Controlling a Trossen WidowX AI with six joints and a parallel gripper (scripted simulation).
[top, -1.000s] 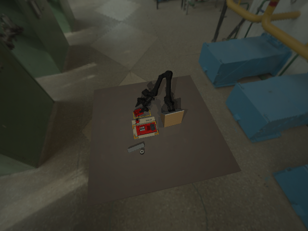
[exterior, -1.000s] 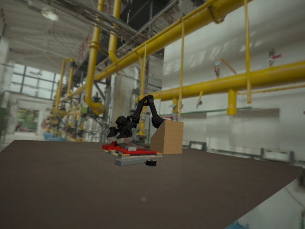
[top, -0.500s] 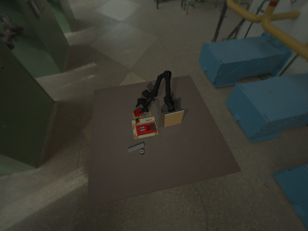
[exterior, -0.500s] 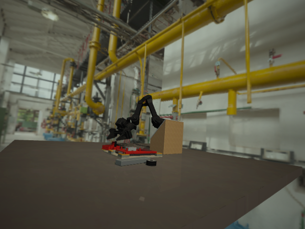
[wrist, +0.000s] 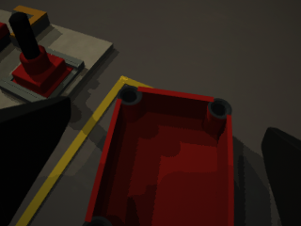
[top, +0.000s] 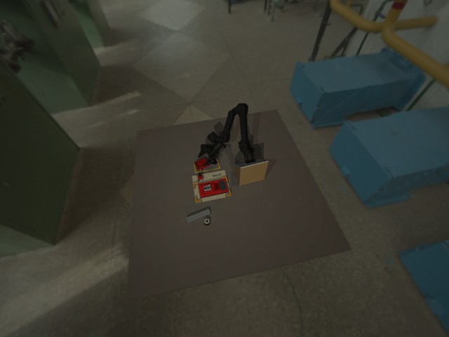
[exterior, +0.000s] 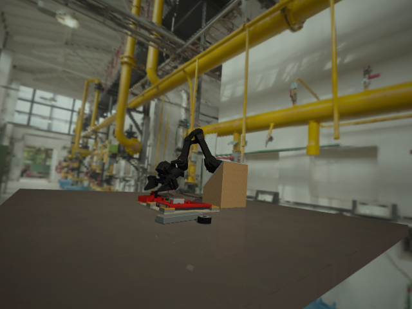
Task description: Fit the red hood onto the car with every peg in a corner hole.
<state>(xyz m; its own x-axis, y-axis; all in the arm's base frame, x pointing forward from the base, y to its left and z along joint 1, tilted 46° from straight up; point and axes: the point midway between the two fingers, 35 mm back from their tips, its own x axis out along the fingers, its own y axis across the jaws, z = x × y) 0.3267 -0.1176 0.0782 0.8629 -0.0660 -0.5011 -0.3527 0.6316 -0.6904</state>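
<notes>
The red hood is 10 mm behind my gripper tip, 10 mm to the right of it and 40 mm below it. The rest, counted from my gripper tip: grey engine block 30 mm behind, 230 mm to the left, 30 mm below; black wheel 460 mm to the left, 40 mm below.
</notes>
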